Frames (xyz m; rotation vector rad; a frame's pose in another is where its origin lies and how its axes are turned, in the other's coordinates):
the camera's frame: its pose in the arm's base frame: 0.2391 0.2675 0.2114 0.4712 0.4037 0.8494
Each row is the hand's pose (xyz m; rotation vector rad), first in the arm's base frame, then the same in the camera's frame.
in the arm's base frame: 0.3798 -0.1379 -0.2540 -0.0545 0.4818 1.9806
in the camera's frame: -0.1651 -0.5713 -0.2169 -0.4581 0.5713 0.9652
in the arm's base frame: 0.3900 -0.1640 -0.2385 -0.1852 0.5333 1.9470
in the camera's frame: -0.1820 -0.5840 -0.1927 -0.5390 0.6531 0.9082
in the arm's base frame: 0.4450 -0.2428 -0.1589 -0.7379 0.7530 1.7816
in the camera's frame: -0.2232 -0.6194 -0.0804 -0.8703 1.0181 0.6680
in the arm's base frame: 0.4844 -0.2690 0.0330 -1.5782 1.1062 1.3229
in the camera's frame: -0.2493 -0.5539 0.1042 -1.3317 1.6254 0.1799
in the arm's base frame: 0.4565 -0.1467 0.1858 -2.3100 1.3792 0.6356
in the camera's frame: -0.1927 -0.3837 0.1874 -1.7020 2.1992 -0.4249
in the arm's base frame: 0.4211 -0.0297 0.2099 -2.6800 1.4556 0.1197
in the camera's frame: -0.1253 -0.2821 0.1618 1.7748 -2.3371 0.7926
